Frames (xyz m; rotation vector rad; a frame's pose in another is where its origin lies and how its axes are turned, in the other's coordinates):
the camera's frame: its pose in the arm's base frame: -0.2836 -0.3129 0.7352 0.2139 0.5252 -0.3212
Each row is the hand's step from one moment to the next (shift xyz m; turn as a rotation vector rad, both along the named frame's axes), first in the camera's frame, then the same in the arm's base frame.
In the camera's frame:
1: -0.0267 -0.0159 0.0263 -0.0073 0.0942 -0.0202
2: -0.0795 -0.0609 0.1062 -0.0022 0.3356 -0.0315
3: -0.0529 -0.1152 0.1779 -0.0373 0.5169 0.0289
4: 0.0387 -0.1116 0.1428 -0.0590 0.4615 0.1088
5: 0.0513 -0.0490 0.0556 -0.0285 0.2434 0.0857
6: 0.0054 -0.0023 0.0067 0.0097 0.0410 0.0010
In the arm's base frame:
1: -0.0154 -0.0156 0.0343 0.0181 0.0949 -0.0022
2: -0.0381 -0.0669 0.1240 0.1024 0.3209 0.0140
3: -0.0028 -0.1439 0.1643 0.1652 0.4808 0.1047
4: 0.0573 -0.1531 0.0873 0.1643 0.4123 0.1770
5: 0.0499 -0.0736 0.0144 0.1017 0.2088 0.1159
6: 0.0067 -0.0053 0.0026 0.0229 0.0354 0.0006

